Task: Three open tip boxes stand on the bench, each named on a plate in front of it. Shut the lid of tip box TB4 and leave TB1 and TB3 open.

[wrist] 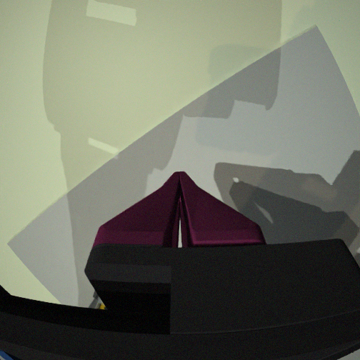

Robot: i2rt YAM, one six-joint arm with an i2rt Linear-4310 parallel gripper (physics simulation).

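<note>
My gripper (pixel 179 180) is shut, its two dark red fingertips meeting at a point with nothing between them. It is over a flat grey rectangle on the pale green surface. A small yellow and grey sliver (pixel 102 306) shows at the lower left, behind the edge of the black gripper body; it may be part of a tip box, but too little shows to tell which. The rest of that thing is hidden. No lid and no name plate of TB1, TB3 or TB4 can be made out in this view.
The grey rectangle (pixel 310 105) lies slanted across the pale green surface (pixel 22 125). Dark shadows of the arm and gripper fall across both. A small bit of blue (pixel 5 355) shows at the bottom left corner.
</note>
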